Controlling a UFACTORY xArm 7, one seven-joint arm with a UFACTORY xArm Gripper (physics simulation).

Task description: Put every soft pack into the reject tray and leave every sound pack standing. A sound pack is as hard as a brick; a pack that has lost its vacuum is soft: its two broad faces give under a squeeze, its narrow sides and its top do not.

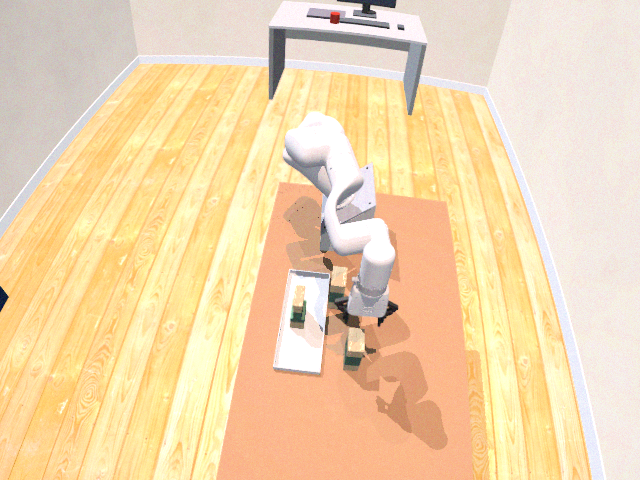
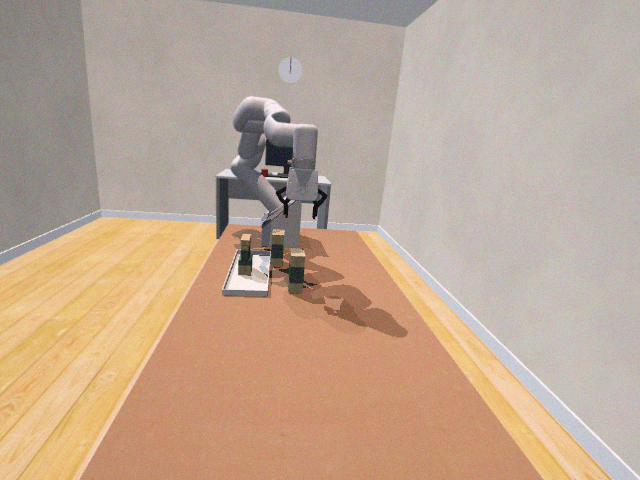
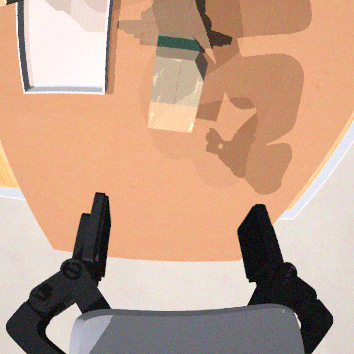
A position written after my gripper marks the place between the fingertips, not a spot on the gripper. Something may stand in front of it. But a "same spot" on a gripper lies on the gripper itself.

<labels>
my gripper: image 1; image 2; image 3 180,213
same spot on my gripper: (image 1: 338,302) = (image 2: 278,191)
</labels>
